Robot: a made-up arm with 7 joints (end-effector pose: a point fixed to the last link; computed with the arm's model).
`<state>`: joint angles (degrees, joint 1 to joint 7).
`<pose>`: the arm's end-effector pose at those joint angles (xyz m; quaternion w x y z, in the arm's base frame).
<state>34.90 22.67 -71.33 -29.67 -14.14 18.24 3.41</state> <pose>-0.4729 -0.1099 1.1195 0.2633 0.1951 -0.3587 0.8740</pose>
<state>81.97 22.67 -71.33 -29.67 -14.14 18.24 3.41</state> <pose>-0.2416 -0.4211 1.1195 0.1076 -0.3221 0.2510 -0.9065</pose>
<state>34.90 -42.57 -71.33 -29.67 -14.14 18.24 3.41</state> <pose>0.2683 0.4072 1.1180 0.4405 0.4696 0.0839 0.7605</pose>
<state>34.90 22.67 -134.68 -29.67 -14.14 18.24 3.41</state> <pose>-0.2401 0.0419 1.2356 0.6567 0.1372 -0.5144 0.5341</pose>
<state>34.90 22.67 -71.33 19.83 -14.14 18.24 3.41</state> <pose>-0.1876 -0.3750 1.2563 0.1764 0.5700 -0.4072 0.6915</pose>
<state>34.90 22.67 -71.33 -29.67 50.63 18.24 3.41</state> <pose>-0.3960 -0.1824 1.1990 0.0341 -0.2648 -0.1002 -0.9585</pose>
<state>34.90 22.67 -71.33 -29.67 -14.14 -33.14 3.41</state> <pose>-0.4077 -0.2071 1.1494 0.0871 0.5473 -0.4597 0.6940</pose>
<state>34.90 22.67 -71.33 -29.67 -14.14 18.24 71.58</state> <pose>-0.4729 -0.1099 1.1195 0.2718 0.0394 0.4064 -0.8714</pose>
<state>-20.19 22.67 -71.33 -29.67 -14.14 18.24 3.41</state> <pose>-0.3607 0.3249 1.1195 0.6376 0.0071 -0.4083 0.6532</pose>
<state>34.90 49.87 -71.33 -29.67 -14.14 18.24 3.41</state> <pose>-0.6969 -0.2662 0.8354 0.1605 0.0565 -0.5170 0.8389</pose>
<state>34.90 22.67 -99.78 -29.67 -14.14 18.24 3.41</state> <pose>-0.3922 -0.0068 1.1718 0.4577 0.1756 -0.4456 0.7491</pose>
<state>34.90 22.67 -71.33 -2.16 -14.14 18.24 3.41</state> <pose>-0.3356 -0.2610 1.2347 0.2202 0.4126 -0.3947 0.7909</pose>
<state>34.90 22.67 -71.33 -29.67 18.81 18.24 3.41</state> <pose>-0.4428 -0.1627 1.1543 0.1167 0.2401 -0.1305 0.9548</pose>
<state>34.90 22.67 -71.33 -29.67 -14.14 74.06 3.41</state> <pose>-0.4579 -0.0365 1.0127 0.3949 -0.2286 -0.1696 0.8735</pose>
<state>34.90 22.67 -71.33 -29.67 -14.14 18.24 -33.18</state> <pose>-0.4729 -0.1099 1.1195 0.5244 0.2979 -0.2793 0.7472</pose>
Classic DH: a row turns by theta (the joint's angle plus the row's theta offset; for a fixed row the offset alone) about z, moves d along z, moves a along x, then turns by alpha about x. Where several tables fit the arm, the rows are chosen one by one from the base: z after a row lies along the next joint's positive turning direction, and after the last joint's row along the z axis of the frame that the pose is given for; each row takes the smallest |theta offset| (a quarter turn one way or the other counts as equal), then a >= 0, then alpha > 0; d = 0 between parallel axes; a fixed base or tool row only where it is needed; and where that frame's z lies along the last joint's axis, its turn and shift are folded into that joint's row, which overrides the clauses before.
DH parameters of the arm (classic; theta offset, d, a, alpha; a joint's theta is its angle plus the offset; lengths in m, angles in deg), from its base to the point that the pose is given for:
joint 1: 0 0.4128 0 90
joint 2: 0 0.0678 0 -90
joint 3: 0 0.4373 0.0222 -90
joint 4: 0 0.0545 -0.0171 90
joint 5: 0 0.3507 0 90
joint 6: 90 0.1208 0.1381 90
joint 7: 0 0.0188 0 0

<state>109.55 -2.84 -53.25 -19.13 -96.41 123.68 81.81</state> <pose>-0.2123 0.0035 1.0806 0.2980 0.2688 -0.1810 -0.8979</pose>
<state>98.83 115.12 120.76 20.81 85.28 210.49 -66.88</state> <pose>0.0174 -0.4726 -0.0146 0.9931 -0.0044 -0.1161 0.0185</pose>
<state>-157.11 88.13 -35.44 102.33 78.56 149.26 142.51</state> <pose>0.1767 0.3476 0.5868 0.3103 -0.0916 -0.7188 -0.6153</pose>
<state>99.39 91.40 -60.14 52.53 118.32 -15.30 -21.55</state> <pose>0.4777 -0.6173 0.7542 0.7796 0.3816 -0.3319 -0.3694</pose>
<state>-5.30 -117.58 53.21 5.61 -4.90 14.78 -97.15</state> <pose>0.7805 -0.1585 -0.0764 0.3564 -0.7168 -0.5599 -0.2136</pose>
